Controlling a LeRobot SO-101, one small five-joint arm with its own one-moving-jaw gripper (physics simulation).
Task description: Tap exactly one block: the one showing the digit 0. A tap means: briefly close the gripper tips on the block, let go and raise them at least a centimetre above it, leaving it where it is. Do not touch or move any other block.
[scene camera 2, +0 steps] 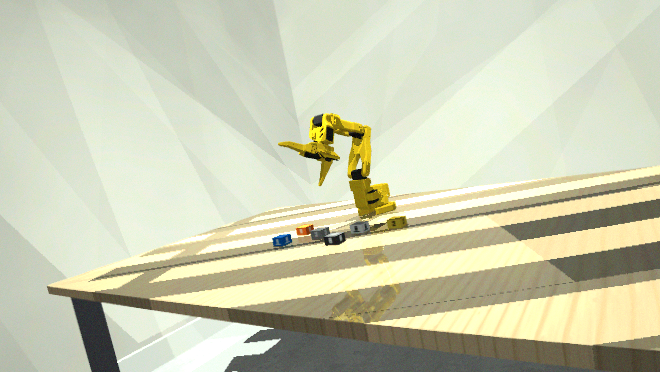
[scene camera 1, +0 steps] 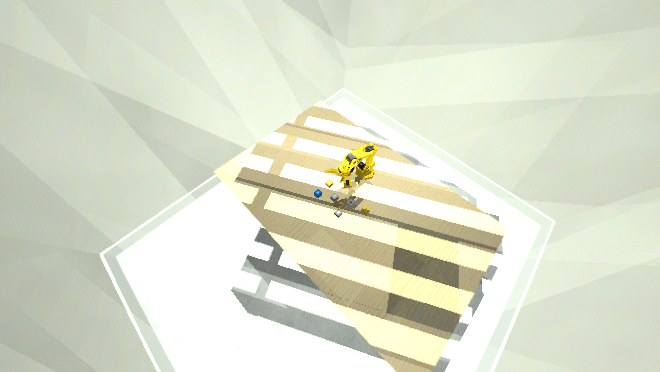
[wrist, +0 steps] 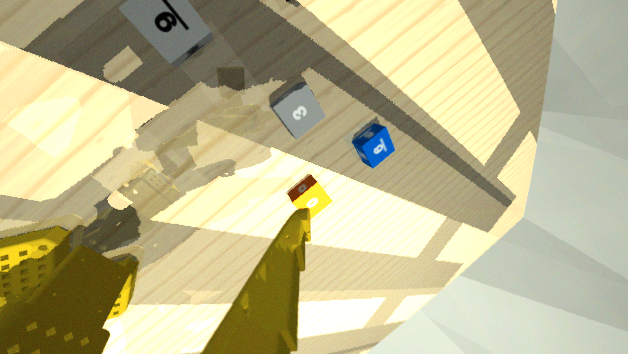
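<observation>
The block showing 0 [scene camera 1: 329, 183] [scene camera 2: 304, 230] [wrist: 303, 188] stands on the table, orange in scene camera 2, with a bright yellow top and a red-brown side in the wrist view. My gripper [scene camera 1: 337, 178] [scene camera 2: 300, 165] is fully open and empty, high above the table. In scene camera 2 one jaw points down and the other sticks out sideways. In the wrist view one notched jaw shows; its tip covers the near edge of the 0 block's top in the picture, without contact. The moving jaw is out of that view.
A grey 3 block [scene camera 1: 334, 197] [scene camera 2: 320, 233] [wrist: 299, 125] and a blue block [scene camera 1: 318, 193] [scene camera 2: 281, 240] [wrist: 370, 159] stand near it. A grey block [scene camera 1: 350, 202] [scene camera 2: 359, 228] [wrist: 182, 45] with an underlined digit, a black-sided block [scene camera 1: 338, 213] [scene camera 2: 334, 239] and a yellow block [scene camera 1: 365, 210] [scene camera 2: 397, 222] stand farther off.
</observation>
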